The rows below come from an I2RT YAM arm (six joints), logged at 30 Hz.
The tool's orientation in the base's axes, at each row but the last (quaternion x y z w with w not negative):
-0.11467, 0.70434, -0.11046, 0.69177
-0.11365, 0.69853, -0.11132, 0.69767
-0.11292, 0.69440, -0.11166, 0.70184
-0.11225, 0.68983, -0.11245, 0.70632
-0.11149, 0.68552, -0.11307, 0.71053
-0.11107, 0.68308, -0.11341, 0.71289
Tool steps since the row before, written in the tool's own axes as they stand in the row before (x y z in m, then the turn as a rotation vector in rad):
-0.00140, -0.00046, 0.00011, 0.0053, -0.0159, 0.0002
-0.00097, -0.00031, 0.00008, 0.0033, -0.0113, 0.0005
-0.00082, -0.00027, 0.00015, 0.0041, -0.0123, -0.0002
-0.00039, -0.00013, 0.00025, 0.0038, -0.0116, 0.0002
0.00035, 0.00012, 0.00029, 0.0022, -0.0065, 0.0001
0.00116, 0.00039, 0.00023, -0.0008, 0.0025, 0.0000
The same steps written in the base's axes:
0.00014, 0.00000, 0.00147, 0.0003, -0.0168, 0.0000
0.00008, 0.00001, 0.00102, 0.0005, -0.0118, 0.0004
0.00014, 0.00000, 0.00086, -0.0002, -0.0130, 0.0000
0.00024, 0.00000, 0.00042, 0.0002, -0.0122, 0.0000
0.00030, 0.00001, -0.00036, 0.0001, -0.0069, 0.0000
0.00028, 0.00001, -0.00121, 0.0000, 0.0026, 0.0000

